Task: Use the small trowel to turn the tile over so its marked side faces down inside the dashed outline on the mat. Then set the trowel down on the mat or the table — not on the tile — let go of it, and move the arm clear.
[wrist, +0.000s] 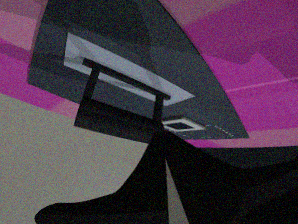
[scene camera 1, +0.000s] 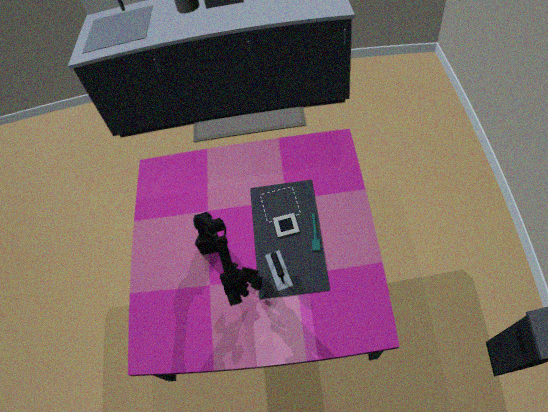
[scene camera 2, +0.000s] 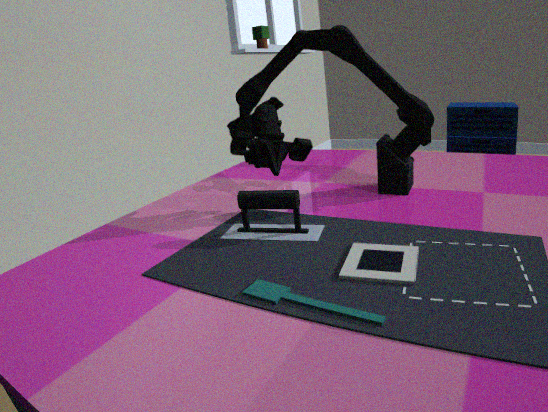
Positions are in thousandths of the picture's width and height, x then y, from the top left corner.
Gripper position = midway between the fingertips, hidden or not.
My gripper (scene camera 2: 505, 424) is shut, holding nothing. Further things: a black handle (scene camera 2: 484, 484), a tile (scene camera 2: 680, 637) and a teal trowel (scene camera 2: 479, 705).
My gripper shows as well in the wrist view (wrist: 542, 609). The wrist view misses the teal trowel, which is hidden by the black handle.
